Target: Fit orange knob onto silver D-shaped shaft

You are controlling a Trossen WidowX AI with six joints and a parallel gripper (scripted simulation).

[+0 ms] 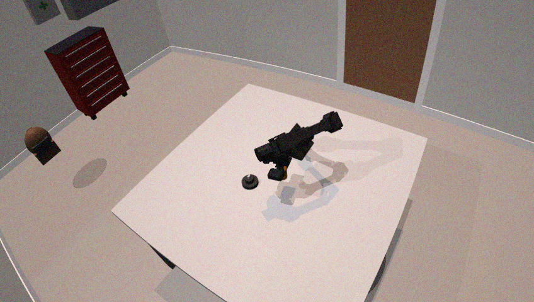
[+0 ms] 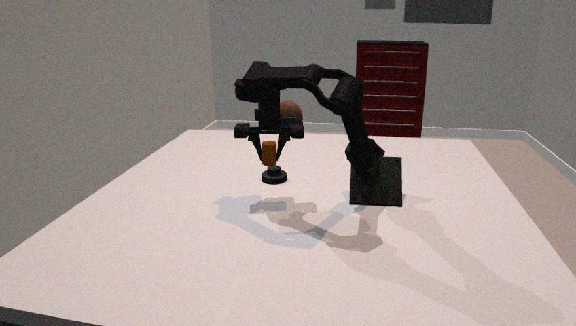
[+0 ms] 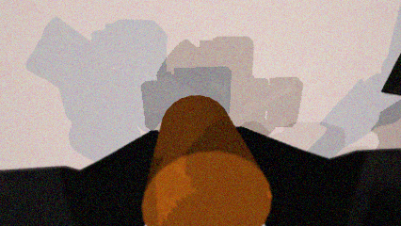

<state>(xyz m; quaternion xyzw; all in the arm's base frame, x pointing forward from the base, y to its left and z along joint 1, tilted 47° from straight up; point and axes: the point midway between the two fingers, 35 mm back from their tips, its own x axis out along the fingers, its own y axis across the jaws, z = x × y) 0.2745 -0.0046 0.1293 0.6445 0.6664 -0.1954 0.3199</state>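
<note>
The round black pedestal is 190 mm to the right of my gripper tip, 100 mm below it and 20 mm ahead of it. Also, from my gripper tip: orange knob 30 mm above.
</note>
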